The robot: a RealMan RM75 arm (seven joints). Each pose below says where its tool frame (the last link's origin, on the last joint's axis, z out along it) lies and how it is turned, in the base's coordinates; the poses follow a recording.
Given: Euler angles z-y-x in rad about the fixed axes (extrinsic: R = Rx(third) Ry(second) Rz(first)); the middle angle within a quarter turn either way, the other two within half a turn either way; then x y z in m.
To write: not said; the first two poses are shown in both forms.
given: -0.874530 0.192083 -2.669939 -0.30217 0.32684 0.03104
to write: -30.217 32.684 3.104 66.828 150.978 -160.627
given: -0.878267 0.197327 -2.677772 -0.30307 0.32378 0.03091
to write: -30.307 32.378 3.091 65.920 151.282 -161.723
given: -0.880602 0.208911 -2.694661 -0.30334 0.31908 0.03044
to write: -30.334 31.908 3.044 63.871 151.905 -163.854
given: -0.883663 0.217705 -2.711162 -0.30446 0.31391 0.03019
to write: -30.446 31.391 3.019 62.070 152.540 -165.823
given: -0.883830 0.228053 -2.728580 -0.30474 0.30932 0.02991
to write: -30.474 30.932 2.991 59.962 153.151 -167.929
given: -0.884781 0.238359 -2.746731 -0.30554 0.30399 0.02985
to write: -30.554 30.399 2.985 57.722 153.760 -170.228
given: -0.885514 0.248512 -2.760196 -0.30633 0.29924 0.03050
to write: -30.633 29.924 3.050 55.716 154.110 -172.258
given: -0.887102 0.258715 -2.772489 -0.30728 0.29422 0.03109
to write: -30.728 29.422 3.109 53.738 154.371 -174.307
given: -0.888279 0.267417 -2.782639 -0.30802 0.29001 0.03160
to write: -30.802 29.001 3.160 52.049 154.554 -176.050
